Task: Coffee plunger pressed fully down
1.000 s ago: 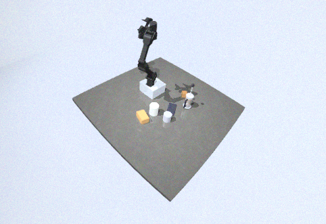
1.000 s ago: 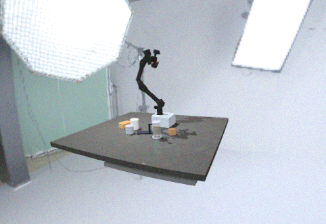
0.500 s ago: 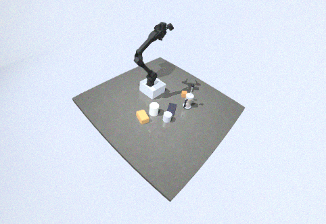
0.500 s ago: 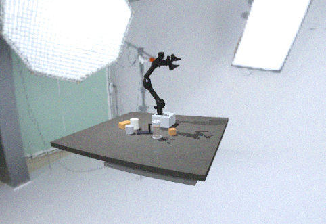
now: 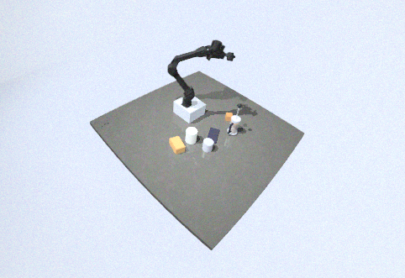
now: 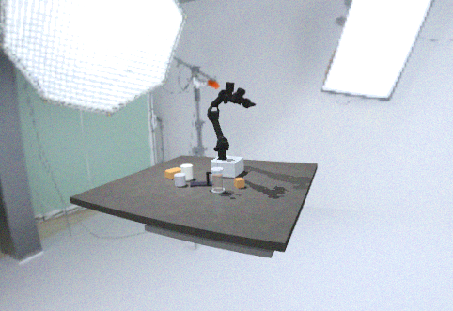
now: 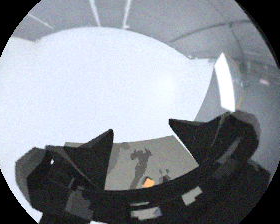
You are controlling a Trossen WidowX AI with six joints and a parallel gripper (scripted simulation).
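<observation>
Now: the coffee press 38 cm below my gripper tip, 23 cm ahead of it and 19 cm to the right of it.
</observation>
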